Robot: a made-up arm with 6 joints.
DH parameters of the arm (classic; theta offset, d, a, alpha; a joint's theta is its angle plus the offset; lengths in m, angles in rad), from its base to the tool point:
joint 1: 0 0.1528 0 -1.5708
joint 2: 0.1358 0 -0.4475 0
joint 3: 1.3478 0 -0.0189 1.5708
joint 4: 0 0.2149 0 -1.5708
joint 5: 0 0 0.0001 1.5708
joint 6: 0 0.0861 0 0
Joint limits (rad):
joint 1: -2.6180..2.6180
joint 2: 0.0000..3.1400
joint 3: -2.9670..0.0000
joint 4: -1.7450..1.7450
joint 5: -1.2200..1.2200
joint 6: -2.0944..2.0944
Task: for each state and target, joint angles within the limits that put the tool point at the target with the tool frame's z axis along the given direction. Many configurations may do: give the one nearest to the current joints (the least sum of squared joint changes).
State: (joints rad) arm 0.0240 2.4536 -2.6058 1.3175 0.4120 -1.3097
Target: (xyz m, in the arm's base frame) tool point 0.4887 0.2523 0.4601 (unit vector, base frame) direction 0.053 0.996 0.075
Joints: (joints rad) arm 0.3313 2.1661 -1.8407 1.7433 1.2178 -1.3097
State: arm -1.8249 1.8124 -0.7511 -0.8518 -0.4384 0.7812
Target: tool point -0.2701 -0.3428 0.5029 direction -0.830 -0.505 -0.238
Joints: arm -2.1565 1.7761 -1.3618 -1.7087 0.4294 0.7812
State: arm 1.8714 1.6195 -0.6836 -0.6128 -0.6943 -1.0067
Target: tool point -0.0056 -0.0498 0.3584 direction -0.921 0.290 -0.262
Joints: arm 2.3481 0.7363 -0.0023 -0.9787 -0.5773 -1.0067
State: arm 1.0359 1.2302 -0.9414 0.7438 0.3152 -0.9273
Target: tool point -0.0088 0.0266 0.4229 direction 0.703 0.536 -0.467
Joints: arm 0.2759 0.7448 -0.4082 0.9147 0.4216 -0.9273
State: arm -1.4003 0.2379 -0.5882 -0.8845 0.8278 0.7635
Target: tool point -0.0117 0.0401 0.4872 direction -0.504 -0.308 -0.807
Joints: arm -2.0150 0.7535 -0.8430 -0.3510 1.2185 0.7635
